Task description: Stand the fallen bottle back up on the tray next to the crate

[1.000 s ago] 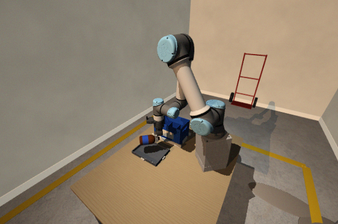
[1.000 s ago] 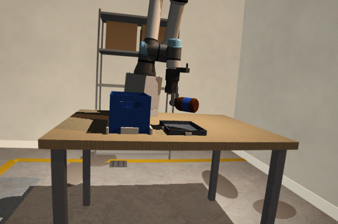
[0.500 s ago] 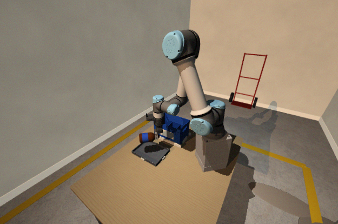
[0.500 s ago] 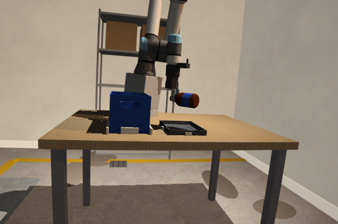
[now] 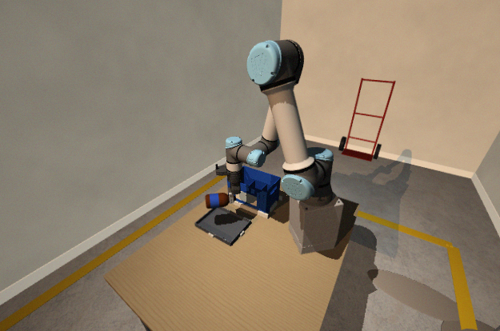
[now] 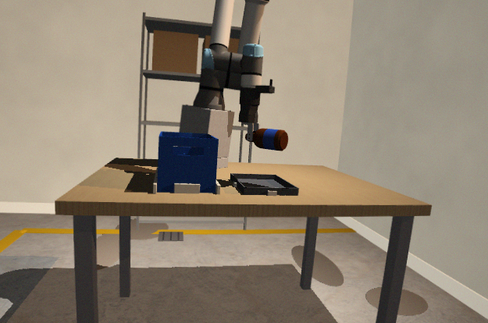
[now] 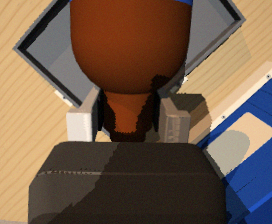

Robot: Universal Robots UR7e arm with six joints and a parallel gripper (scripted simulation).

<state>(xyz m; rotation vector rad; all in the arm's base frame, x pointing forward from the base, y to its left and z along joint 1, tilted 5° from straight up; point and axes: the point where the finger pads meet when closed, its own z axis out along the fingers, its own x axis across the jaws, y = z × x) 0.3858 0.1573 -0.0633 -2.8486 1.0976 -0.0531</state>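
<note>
Right now the brown bottle is 40 mm to the left of my hand, 30 mm ahead of it and 10 mm below it. Round my hand: tray 170 mm below, 40 mm to the left, 30 mm ahead; blue crate 240 mm to the right, 100 mm below, 20 mm ahead.
</note>
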